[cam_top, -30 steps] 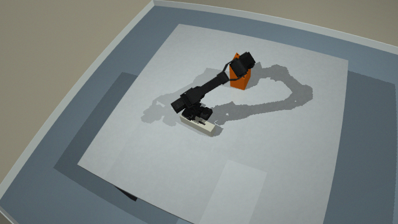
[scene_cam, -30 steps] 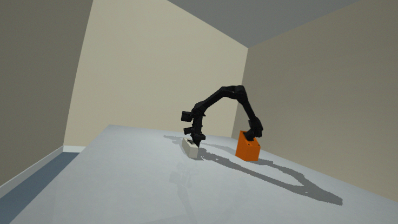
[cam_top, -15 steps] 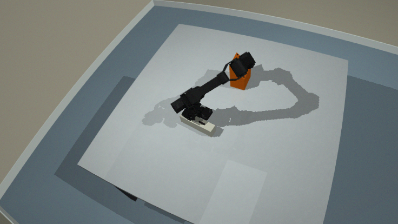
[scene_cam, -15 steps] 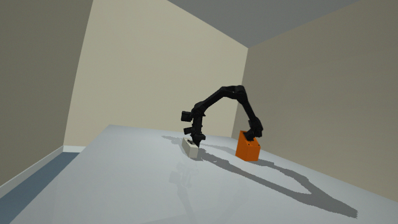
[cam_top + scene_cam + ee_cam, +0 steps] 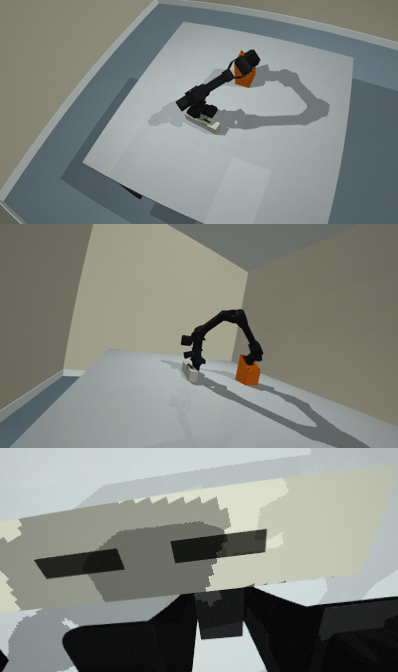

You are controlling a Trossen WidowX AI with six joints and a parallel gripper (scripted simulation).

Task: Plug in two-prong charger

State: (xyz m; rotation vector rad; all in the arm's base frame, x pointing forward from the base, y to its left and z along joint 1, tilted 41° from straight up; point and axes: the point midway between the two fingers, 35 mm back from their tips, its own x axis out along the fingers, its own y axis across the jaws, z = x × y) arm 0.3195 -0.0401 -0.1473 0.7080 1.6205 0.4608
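Right now my gripper tip is 2 cm short of the dark grey charger and 1 cm below it.
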